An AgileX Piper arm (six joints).
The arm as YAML. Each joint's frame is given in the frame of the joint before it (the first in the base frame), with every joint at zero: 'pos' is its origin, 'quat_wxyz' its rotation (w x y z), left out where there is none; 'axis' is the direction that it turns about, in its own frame. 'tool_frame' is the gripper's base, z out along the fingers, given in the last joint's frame.
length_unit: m
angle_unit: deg
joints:
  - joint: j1
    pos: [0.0, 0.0, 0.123]
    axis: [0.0, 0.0, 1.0]
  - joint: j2
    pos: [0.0, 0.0, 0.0]
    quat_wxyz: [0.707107, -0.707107, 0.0, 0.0]
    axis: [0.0, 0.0, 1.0]
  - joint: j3
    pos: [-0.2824, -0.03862, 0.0]
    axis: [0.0, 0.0, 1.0]
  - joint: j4
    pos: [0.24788, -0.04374, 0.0]
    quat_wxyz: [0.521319, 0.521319, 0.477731, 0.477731]
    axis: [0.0, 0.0, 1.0]
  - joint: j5
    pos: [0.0, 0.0, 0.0]
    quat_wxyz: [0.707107, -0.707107, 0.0, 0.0]
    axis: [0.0, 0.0, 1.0]
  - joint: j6
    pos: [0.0, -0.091, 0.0]
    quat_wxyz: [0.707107, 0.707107, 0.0, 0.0]
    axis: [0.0, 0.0, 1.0]
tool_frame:
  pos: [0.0, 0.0, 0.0]
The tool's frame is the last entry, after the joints.
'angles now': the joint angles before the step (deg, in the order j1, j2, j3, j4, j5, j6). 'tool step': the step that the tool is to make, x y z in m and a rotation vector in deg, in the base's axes. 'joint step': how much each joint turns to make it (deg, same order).
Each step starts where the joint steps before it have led.
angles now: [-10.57 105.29 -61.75 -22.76 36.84 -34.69]
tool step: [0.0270 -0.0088 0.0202 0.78 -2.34 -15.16]
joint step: [0.15 3.46 -10.56 -0.45 9.19 13.60]
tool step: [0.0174 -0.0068 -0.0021 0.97 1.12 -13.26]
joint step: [-0.06 4.97 -7.65 0.06 8.00 11.21]
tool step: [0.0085 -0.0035 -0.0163 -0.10 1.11 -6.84]
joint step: [-0.01 3.99 -2.67 -0.87 2.22 6.93]
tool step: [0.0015 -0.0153 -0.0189 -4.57 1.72 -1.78]
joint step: [-1.07 3.20 -0.13 -6.31 -0.58 4.60]
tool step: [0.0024 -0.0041 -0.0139 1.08 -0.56 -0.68]
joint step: [-0.73 1.88 0.01 0.59 -2.26 0.61]
